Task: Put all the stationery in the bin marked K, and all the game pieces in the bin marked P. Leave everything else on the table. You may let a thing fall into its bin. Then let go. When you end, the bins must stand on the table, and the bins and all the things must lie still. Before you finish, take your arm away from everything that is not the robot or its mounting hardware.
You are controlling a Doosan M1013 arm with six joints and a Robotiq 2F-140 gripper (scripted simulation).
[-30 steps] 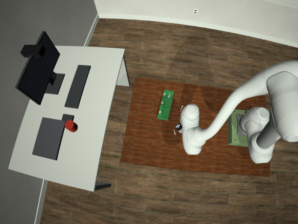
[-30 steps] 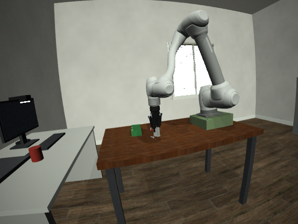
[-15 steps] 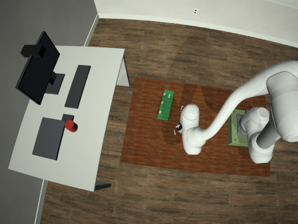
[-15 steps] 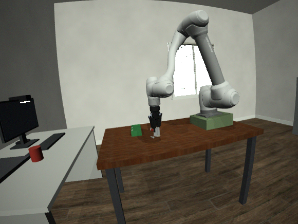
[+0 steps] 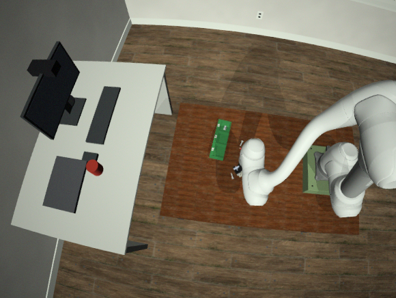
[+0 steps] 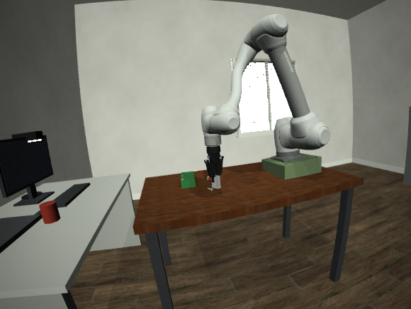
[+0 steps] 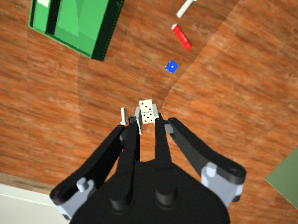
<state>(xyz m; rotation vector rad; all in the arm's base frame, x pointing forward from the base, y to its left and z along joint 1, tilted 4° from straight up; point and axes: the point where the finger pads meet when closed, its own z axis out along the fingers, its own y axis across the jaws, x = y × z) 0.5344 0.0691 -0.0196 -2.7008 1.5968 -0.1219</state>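
Right now my hand is 10 cm to the left of the blue die, 3 cm above it and 1 cm past it. Also, from my hand: white domino 3 cm below; red piece 15 cm to the right, 3 cm below, 1 cm behind.
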